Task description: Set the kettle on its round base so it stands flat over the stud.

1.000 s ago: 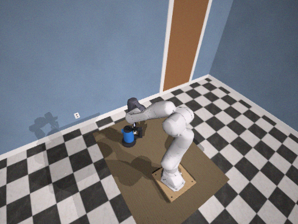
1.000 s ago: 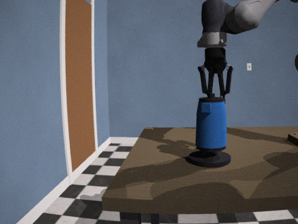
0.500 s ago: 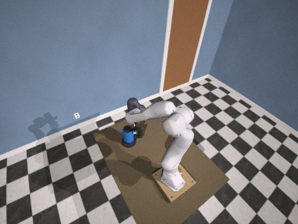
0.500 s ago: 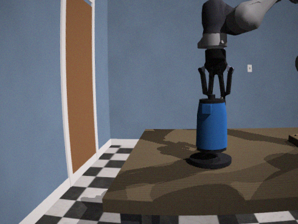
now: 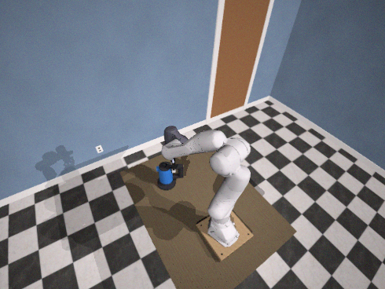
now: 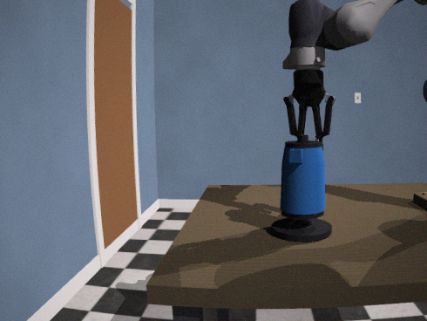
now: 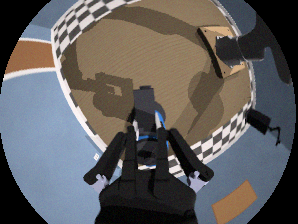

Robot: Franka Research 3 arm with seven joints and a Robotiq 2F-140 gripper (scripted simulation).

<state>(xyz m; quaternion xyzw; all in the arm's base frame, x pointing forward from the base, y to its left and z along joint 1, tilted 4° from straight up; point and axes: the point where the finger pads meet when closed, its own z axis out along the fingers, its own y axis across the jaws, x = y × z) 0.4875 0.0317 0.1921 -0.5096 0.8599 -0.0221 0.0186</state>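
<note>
Now: the blue kettle 50 mm below my hand, 20 mm to the left of it and 10 mm ahead of it. From my hand the other things lie so: round black base: 180 mm below, 60 mm to the left, 30 mm ahead.
</note>
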